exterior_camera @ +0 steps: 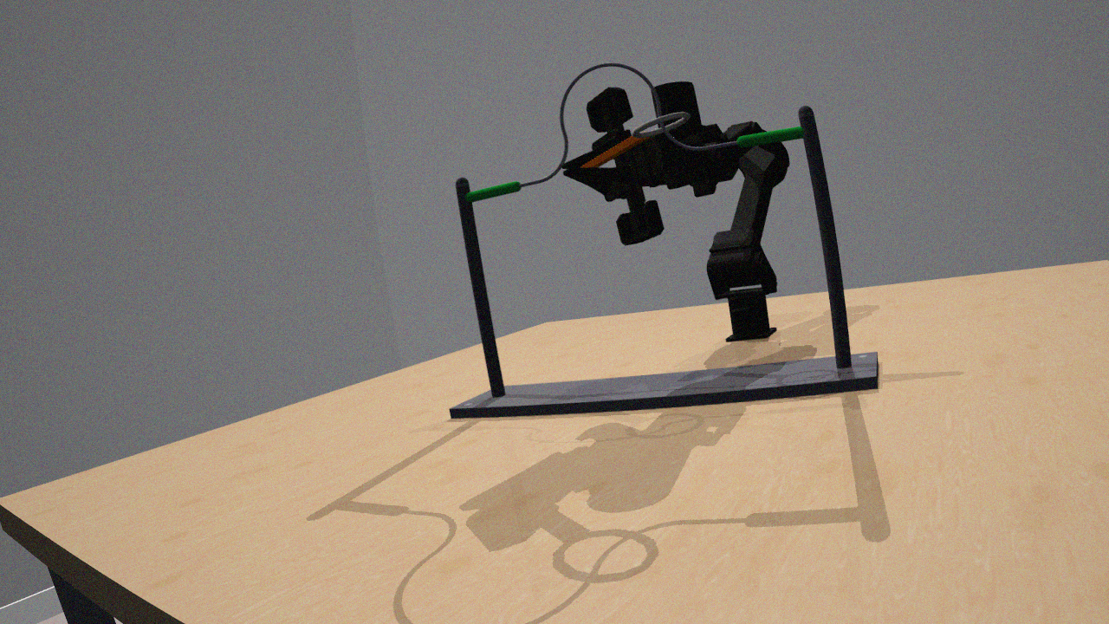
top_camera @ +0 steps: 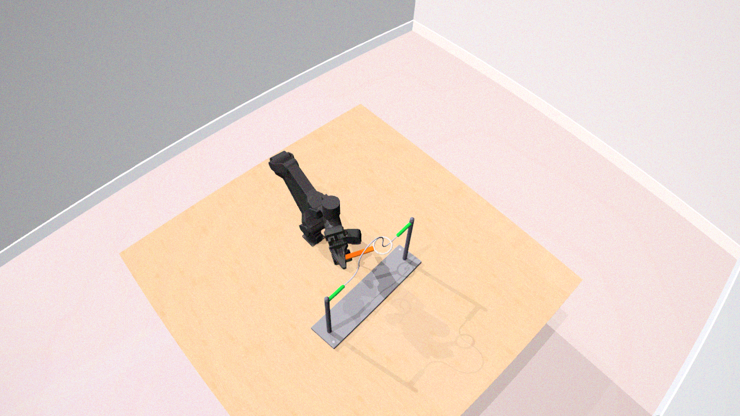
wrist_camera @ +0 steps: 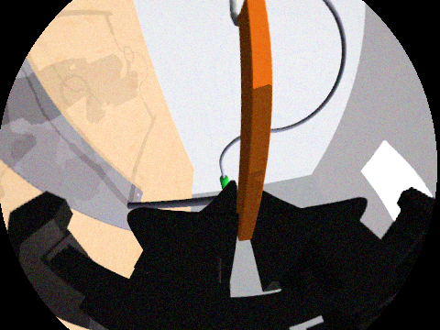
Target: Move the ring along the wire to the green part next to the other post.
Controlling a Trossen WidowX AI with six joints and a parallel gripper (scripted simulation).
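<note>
The ring with orange handle is 10 cm to the left of my gripper tip, 1 cm ahead of it and 1 cm above it.
</note>
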